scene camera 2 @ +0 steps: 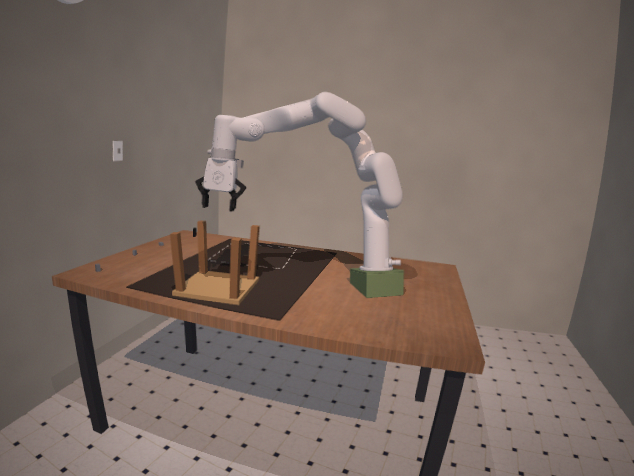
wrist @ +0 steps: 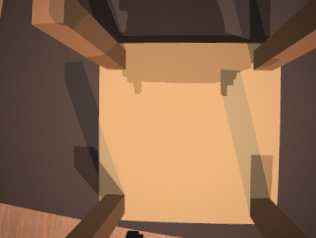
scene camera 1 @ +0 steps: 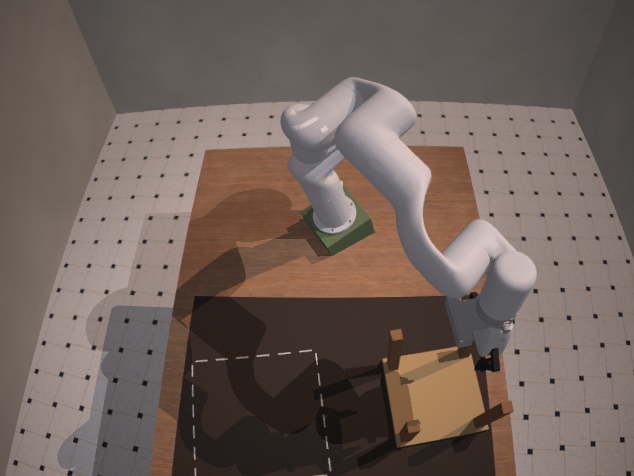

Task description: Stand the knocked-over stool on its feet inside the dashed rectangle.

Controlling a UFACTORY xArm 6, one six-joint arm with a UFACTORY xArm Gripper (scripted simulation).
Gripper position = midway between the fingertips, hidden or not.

In view: the gripper (scene camera 1: 475, 347) and a wooden stool (scene camera 1: 440, 388).
The wooden stool is seen too in scene camera 2 (scene camera 2: 232, 288) and in the wrist view (wrist: 188, 132).
